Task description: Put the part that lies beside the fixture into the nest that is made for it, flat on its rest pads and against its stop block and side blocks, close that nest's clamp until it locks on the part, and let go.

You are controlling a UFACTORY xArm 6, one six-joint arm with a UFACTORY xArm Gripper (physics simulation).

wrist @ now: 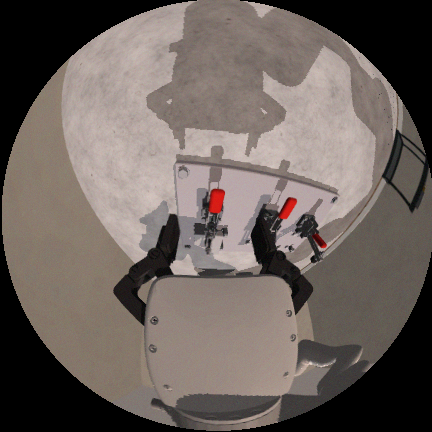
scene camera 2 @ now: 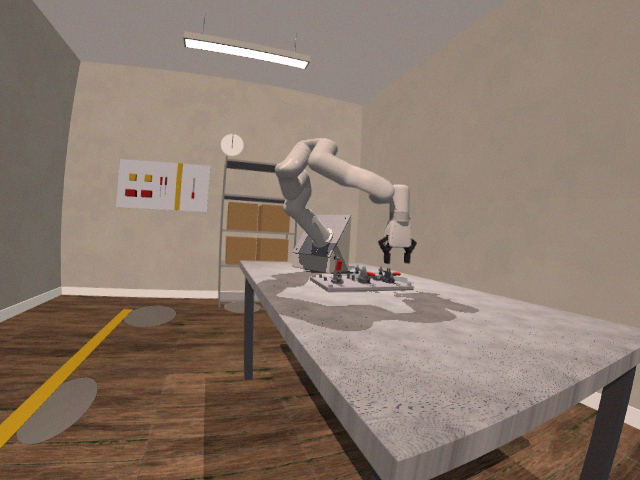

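Pixels of known places: gripper, fingertip midpoint: (wrist: 216, 224) (scene camera 2: 397, 263); arm's base at its link origin: (scene camera 2: 322, 238).
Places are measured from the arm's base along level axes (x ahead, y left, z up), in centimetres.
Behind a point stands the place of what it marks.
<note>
My gripper (scene camera 2: 397, 259) @[x 54.3, y 3.5, z -7.1 cm] (wrist: 216, 224) @[x 54.3, y 3.5, z -7.1 cm] is open and empty, above the fixture plate (scene camera 2: 361, 288) @[x 54.5, y -12.8, z -15.8 cm] (wrist: 240, 182) @[x 54.6, y -0.4, z -15.3 cm]. In the wrist view its fingers stand widely to either side of the left clamp, whose red handle (scene camera 2: 396, 273) @[x 55.2, y 2.7, z -10.8 cm] (wrist: 216, 201) @[x 54.7, y 3.5, z -10.6 cm] lies low, near level. Dark blocks (wrist: 200, 229) @[x 44.5, y 7.2, z -14.5 cm] show beneath this clamp's arm. The middle clamp's red handle (scene camera 2: 370, 274) @[x 53.2, y -8.2, z -11.2 cm] (wrist: 287, 208) @[x 52.9, y -7.1, z -10.8 cm] also lies low. The far clamp's red handle (scene camera 2: 338, 265) @[x 45.9, y -17.6, z -8.7 cm] (wrist: 319, 241) @[x 46.2, y -16.5, z -8.1 cm] stands upright. The part cannot be told apart from the clamp and blocks, so its seating and the clamp's lock cannot be judged.
The fixture rests on the speckled table (scene camera 2: 465, 361) @[x 109.8, y -30.9, z -16.8 cm] (wrist: 115, 110) @[x 68.8, y 17.9, z -16.8 cm]. The robot's base stands behind it by a tilted grey panel (scene camera 2: 338, 229) @[x 5.7, y 5.9, z 5.1 cm]. A shelf rack (scene camera 2: 223, 232) with brown boxes (scene camera 2: 242, 215) stands by the back wall. The right finger partly covers the plate near the middle clamp.
</note>
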